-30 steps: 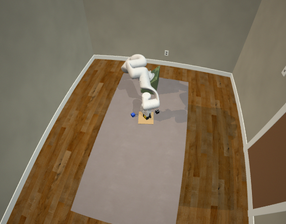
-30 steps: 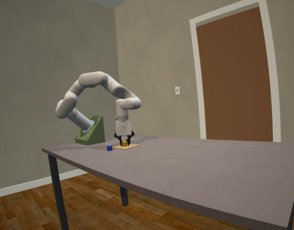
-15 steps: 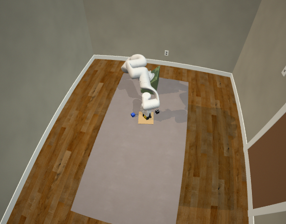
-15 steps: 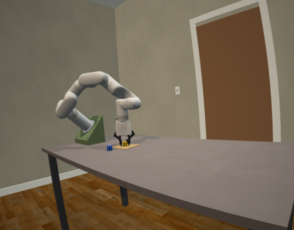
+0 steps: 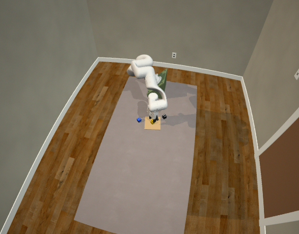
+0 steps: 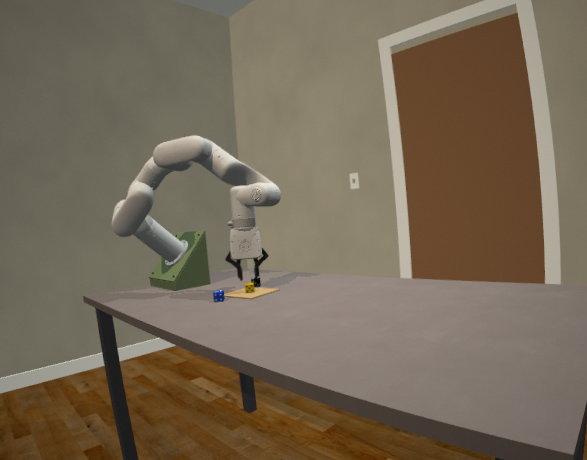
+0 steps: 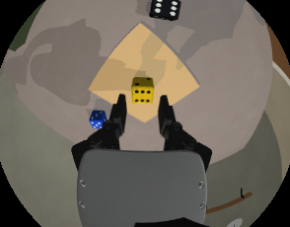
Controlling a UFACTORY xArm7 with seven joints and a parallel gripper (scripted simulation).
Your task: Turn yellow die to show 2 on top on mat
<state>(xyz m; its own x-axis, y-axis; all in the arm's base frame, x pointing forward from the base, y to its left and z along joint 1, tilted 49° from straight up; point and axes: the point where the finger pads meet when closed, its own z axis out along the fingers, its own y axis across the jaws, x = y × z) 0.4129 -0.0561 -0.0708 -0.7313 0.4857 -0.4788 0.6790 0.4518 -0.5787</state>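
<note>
The yellow die is 5 cm below my hand. The rest, counted from my hand: blue die: 1 cm behind, 12 cm to the right, 5 cm below; black die: 8 cm behind, 10 cm to the left, 5 cm below; tan mat: 6 cm below.
</note>
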